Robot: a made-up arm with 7 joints.
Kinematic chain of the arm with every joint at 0, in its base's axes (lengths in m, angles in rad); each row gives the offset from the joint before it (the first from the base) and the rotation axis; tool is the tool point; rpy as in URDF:
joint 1: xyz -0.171 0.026 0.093 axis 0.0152 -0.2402 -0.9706
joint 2: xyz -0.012 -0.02 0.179 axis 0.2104 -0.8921 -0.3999
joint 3: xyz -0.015 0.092 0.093 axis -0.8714 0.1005 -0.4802
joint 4: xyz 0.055 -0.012 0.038 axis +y
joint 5: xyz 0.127 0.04 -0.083 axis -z
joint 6: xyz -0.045 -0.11 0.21 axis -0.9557 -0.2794 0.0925
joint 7: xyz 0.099 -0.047 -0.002 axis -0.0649 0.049 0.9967
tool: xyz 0.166 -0.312 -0.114 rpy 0 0 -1.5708
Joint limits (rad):
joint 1: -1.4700..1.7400
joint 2: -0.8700..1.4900
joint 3: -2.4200..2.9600
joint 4: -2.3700..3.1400
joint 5: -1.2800..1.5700
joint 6: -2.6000..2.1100
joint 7: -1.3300..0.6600
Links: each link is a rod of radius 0.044 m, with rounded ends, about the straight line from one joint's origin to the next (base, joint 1, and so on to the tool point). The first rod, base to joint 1, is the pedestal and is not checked.
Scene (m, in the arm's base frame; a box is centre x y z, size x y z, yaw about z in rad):
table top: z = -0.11
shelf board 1: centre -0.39 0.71 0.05 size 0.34 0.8 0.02 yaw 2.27
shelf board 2: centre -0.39 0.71 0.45 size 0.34 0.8 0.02 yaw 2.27
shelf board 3: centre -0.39 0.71 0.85 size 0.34 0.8 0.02 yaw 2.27
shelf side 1: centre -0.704 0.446 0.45 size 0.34 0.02 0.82 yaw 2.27
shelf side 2: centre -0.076 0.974 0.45 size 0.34 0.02 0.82 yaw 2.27
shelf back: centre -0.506 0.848 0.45 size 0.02 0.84 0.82 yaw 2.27
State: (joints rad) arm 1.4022 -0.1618 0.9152 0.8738 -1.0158 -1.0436 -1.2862
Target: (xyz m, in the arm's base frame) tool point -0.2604 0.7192 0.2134
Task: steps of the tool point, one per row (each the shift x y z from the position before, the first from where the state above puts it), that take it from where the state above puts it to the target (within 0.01 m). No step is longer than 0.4 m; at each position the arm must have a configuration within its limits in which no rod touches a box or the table.
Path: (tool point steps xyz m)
1: -0.0129 -0.1541 0.0390
2: 0.0779 -0.1599 0.0559
3: 0.1756 -0.1081 0.0545
4: 0.2380 0.0014 0.0304
5: 0.2263 0.1401 -0.0125
6: 0.1248 0.2570 -0.0609
7: -0.0440 0.2979 -0.0981
8: -0.2232 0.2306 -0.1098
9: -0.3411 0.0646 -0.0906

